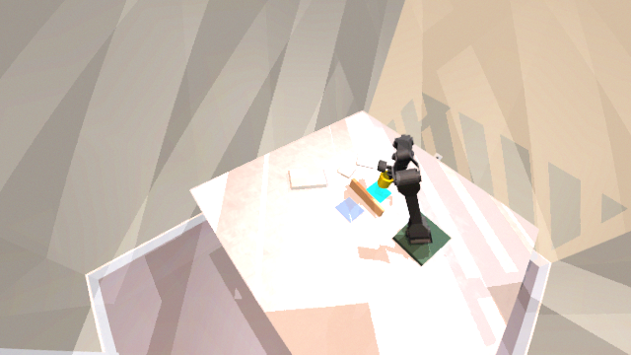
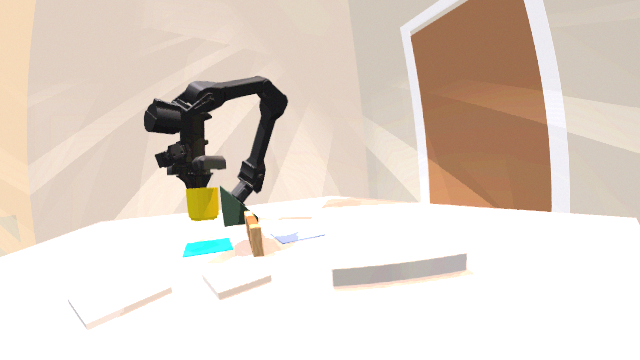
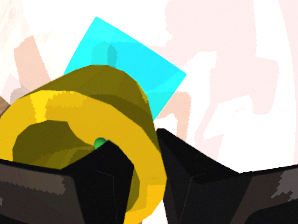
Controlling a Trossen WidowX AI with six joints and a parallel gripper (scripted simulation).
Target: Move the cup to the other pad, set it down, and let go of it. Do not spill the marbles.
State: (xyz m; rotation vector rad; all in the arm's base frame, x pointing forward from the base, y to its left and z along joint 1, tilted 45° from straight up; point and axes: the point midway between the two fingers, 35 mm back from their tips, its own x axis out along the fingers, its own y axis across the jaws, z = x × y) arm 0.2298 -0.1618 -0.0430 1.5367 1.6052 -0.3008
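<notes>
My gripper tip is 3 cm short of the cyan pad, 1 cm to the right of it and 10 cm above it. Round my gripper tip: wooden bar: 5 cm ahead, 11 cm to the left, 8 cm below; then green marble: 2 cm ahead, 3 cm to the left, 2 cm below; then yellow cup: 2 cm ahead, 1 cm to the left.
</notes>
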